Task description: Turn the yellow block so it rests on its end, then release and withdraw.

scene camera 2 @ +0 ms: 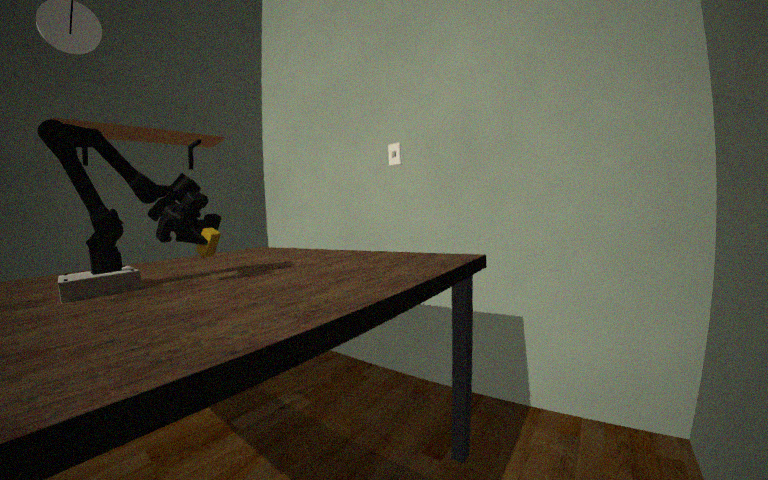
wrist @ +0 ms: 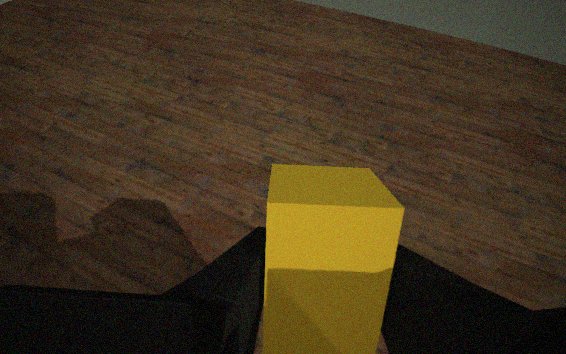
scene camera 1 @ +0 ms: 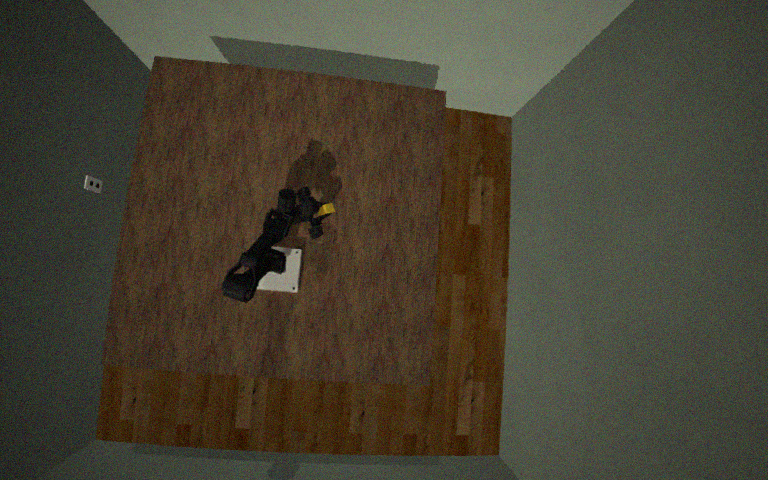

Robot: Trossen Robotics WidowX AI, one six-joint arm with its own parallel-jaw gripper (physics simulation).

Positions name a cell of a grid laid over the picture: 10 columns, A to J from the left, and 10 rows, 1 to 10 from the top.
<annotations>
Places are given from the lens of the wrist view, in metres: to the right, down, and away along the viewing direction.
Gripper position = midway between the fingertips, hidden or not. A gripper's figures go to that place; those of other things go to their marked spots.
my gripper (wrist: F7): 0.01, 0.02, 0.11
yellow block (wrist: F7): 0.01, 0.01, 0.08
</annotations>
